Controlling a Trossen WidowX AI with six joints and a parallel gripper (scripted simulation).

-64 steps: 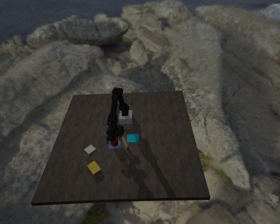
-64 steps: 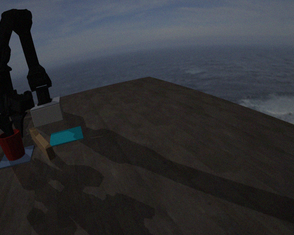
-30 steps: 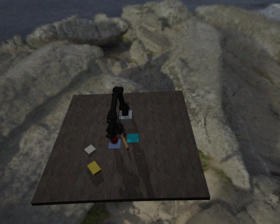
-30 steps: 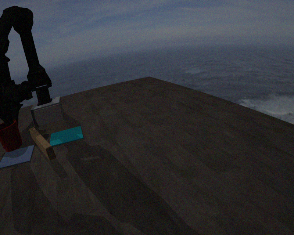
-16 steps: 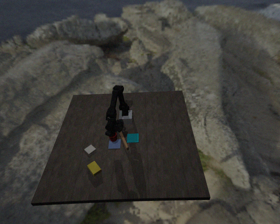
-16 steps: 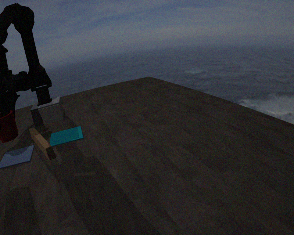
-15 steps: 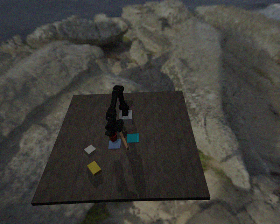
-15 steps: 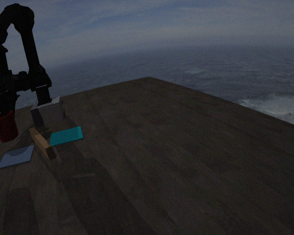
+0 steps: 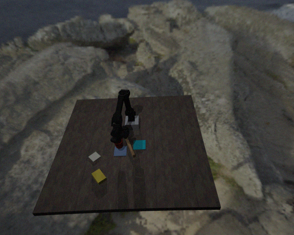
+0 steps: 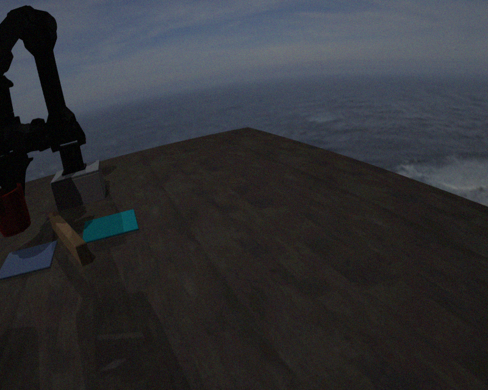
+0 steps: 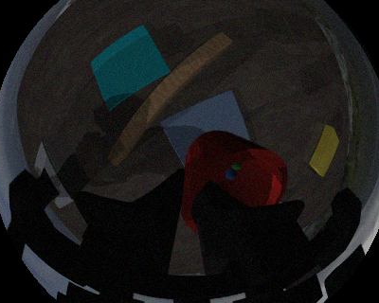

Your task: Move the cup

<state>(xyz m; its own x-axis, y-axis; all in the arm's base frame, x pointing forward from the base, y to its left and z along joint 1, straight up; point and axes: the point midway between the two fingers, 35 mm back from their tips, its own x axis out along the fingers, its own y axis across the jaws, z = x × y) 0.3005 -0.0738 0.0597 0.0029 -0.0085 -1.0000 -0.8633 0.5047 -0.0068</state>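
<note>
Now: the teal pad 30 mm behind my gripper tip, 150 mm to the left of it and 100 mm below it. Also, from my gripper tip: red cup (30 mm ahead, 20 mm to the right); white block (90 mm ahead, 230 mm to the right, 90 mm below); wooden bar (70 mm to the left, 90 mm below).
</note>
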